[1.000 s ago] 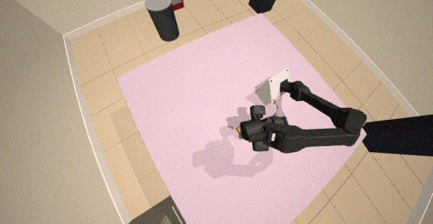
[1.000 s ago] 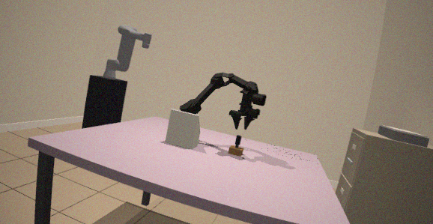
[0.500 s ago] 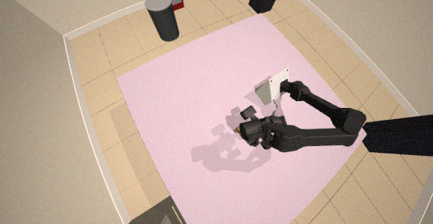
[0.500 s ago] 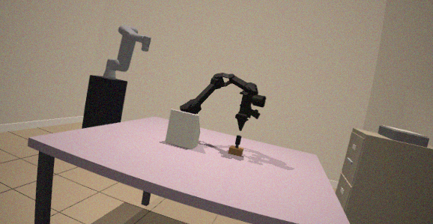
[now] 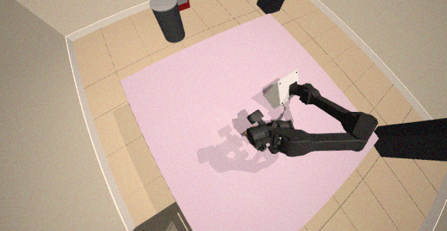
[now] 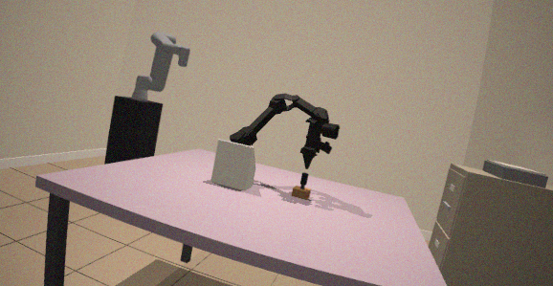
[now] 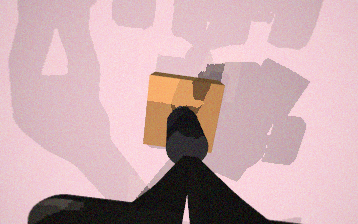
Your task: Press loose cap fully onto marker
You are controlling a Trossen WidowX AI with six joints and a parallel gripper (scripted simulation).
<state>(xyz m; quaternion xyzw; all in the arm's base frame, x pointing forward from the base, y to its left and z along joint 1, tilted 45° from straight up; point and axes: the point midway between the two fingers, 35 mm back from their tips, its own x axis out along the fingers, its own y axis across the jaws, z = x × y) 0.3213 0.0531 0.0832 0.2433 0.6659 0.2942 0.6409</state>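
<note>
Right now my gripper tip is 50 mm above the marker cap.
</note>
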